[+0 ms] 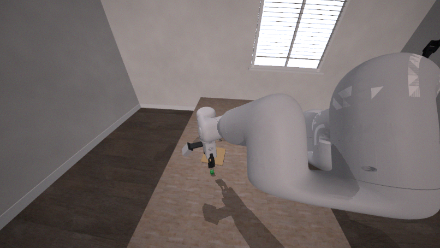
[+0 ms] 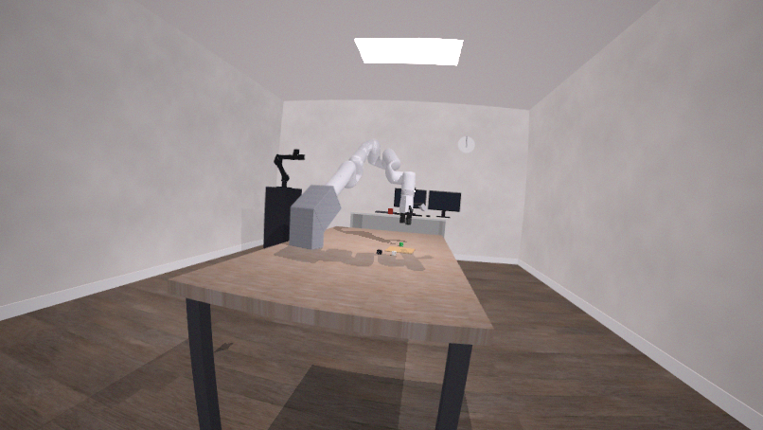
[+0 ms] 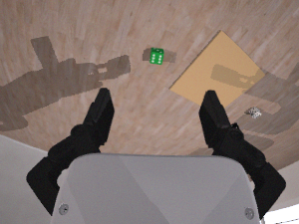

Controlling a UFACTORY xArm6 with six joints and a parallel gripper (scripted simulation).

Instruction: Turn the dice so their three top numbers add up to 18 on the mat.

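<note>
Right now my hand is 130 mm above the green die, 10 mm to the left of it and 10 mm past it. The rest, counted from my hand: black die (300 mm to the right, 130 mm below, 30 mm behind); mat (140 mm to the right, 140 mm below, 20 mm ahead); white die (290 mm to the right, 130 mm below, 40 mm ahead).
</note>
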